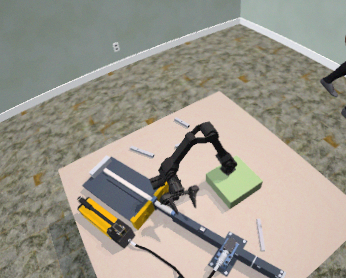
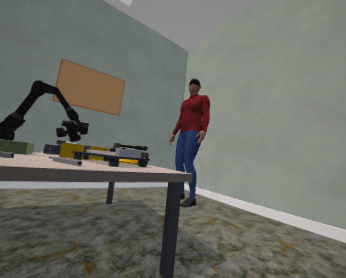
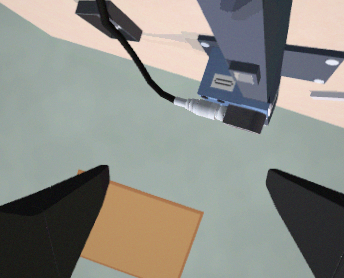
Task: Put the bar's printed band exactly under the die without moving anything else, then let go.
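Pixels of known places: gripper, fingertip midpoint: (image 1: 187, 211) (image 3: 188, 174); arm's base, link origin: (image 1: 227, 169) (image 2: 4, 139).
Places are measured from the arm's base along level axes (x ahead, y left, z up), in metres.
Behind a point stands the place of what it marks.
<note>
A long dark bar (image 1: 190, 221) {x 0.349, y 0.099, z 0.004 m} (image 3: 240, 30) {x 0.349, y 0.102, z 0.004 m} runs across the table in line with a pale rod (image 1: 130, 185) {x 0.460, y -0.274, z -0.001 m}. A thin white line (image 1: 254, 261) {x 0.266, y 0.432, z 0.003 m} crosses the bar near its far end, and a small pale block (image 1: 202, 228) {x 0.329, y 0.162, z -0.001 m} sits on it nearer the middle; I cannot tell which marking is the printed band. A blue unit (image 3: 212, 75) {x 0.372, y 0.303, z -0.019 m} with a black plug and white connector sits at the bar. The die cannot be made out. My gripper (image 1: 185, 206) {x 0.351, y 0.085, z 0.095 m} (image 2: 68, 136) {x 0.351, y 0.085, z 0.095 m} (image 3: 188, 174) {x 0.351, y 0.085, z 0.095 m} is open and empty, above the table near the bar's rod end.
A yellow bracket (image 1: 140, 220) {x 0.530, y -0.075, z -0.019 m} stands across the rod beside a dark plate (image 1: 117, 192) {x 0.537, y -0.299, z -0.022 m}. A yellow-and-black device (image 1: 100, 219) {x 0.690, y -0.193, z 0.012 m} with a cable lies alongside. A green block (image 1: 237, 185) {x 0.037, y 0.107, z 0.000 m} is beneath part of the arm. Grey strips (image 1: 142, 152) {x 0.264, y -0.470, z -0.055 m} (image 1: 260, 235) {x 0.131, y 0.360, z -0.061 m} lie around. A person (image 2: 193, 117) stands beyond the table.
</note>
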